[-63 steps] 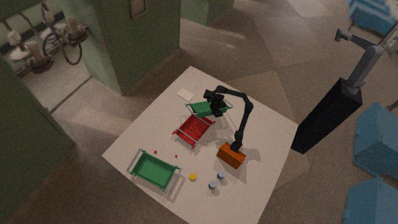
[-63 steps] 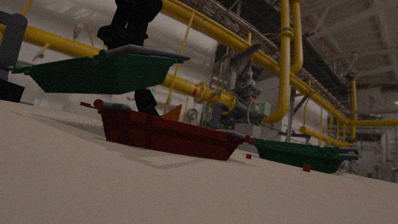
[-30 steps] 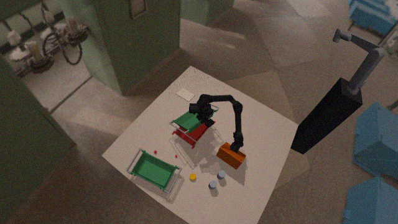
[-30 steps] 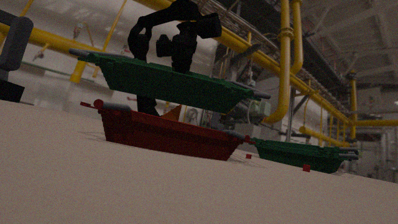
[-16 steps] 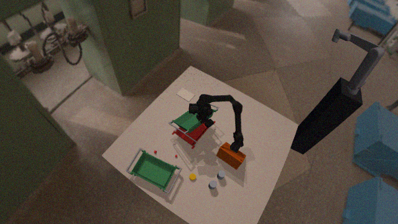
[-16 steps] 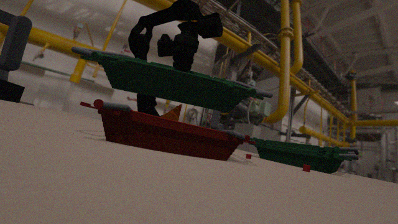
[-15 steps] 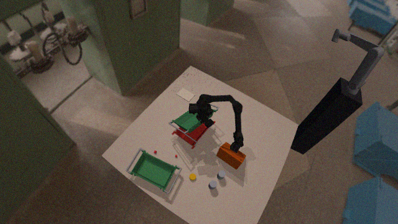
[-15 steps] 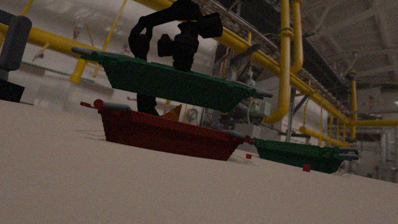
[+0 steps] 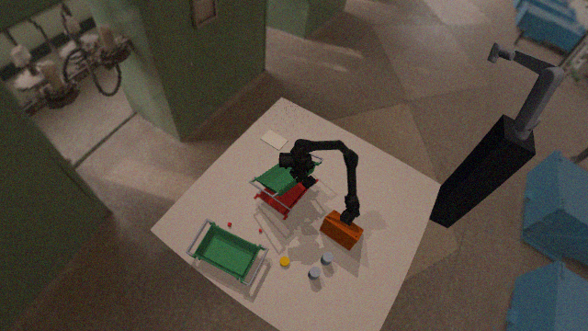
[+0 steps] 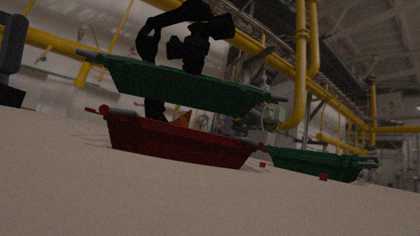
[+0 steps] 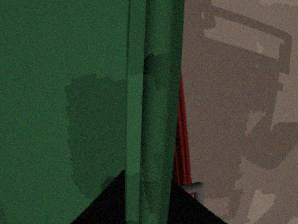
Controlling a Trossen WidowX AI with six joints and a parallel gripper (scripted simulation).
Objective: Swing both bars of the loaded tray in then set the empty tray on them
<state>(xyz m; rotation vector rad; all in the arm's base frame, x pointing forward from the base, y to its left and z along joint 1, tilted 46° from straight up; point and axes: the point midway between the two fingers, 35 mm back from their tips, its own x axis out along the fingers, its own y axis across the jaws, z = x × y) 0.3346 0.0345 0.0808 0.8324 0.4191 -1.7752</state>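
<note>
Now: the green tray 80 mm ahead of my gripper tip, 30 mm to the right of it and 10 mm below it. Also, from my gripper tip: yellow disc: 130 mm behind, 360 mm to the left, 170 mm below; white card: 310 mm ahead, 310 mm to the right, 180 mm below.
</note>
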